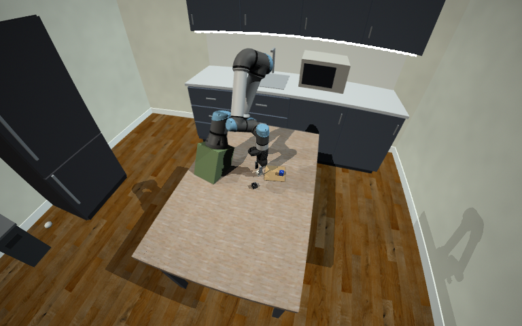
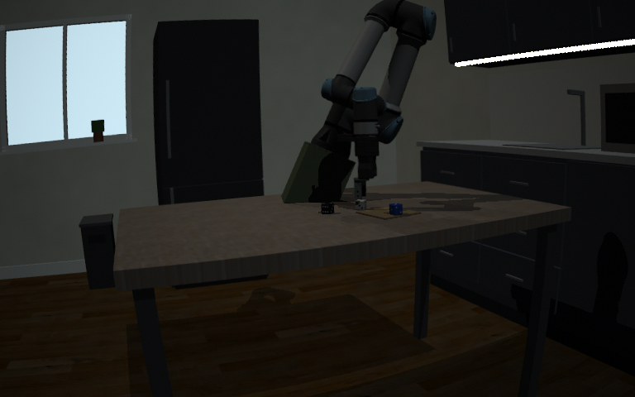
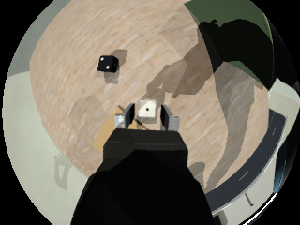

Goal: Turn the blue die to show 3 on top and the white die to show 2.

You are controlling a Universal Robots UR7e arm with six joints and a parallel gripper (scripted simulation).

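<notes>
My hand is 40 mm above the white die. The rest, counted from my hand: black die 20 mm ahead, 110 mm to the right, 40 mm below; blue die 150 mm ahead, 60 mm to the left, 40 mm below; tan mat 100 mm ahead, 50 mm to the left, 50 mm below.
</notes>
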